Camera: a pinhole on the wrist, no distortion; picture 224 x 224 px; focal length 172.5 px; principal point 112.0 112.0 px. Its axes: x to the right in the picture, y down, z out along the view. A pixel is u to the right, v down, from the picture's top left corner.
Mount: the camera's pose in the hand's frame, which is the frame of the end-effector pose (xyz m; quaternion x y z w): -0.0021 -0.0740 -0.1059 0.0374 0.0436 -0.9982 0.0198
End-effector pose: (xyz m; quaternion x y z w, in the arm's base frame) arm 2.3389 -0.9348 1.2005 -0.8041 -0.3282 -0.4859 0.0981
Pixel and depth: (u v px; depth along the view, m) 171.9 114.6 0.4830
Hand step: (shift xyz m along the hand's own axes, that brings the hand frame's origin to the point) -0.2041 -0.1301 0.3605
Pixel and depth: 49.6 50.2 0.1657
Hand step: 0.0430 -0.0274 0.0684
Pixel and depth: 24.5 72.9 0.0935
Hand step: 0.0374 -0.0595 -0.0076
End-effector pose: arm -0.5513 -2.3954 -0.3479 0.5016 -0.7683 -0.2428 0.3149
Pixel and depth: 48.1 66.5 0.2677
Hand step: 0.0742 -0.0238 0.1736
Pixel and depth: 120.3 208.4 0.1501
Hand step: -0.0167 -0.1710 0.0355
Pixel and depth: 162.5 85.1 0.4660
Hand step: -0.1751 -0.0479 0.3528
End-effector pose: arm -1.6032 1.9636 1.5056 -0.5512 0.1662 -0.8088 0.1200
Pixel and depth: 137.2 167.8 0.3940
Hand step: -0.0827 -0.2378 0.2702
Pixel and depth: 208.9 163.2 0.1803
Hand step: -0.1139 -0.1469 0.0609
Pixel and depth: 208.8 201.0 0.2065
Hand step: -0.1281 -0.2025 0.0813
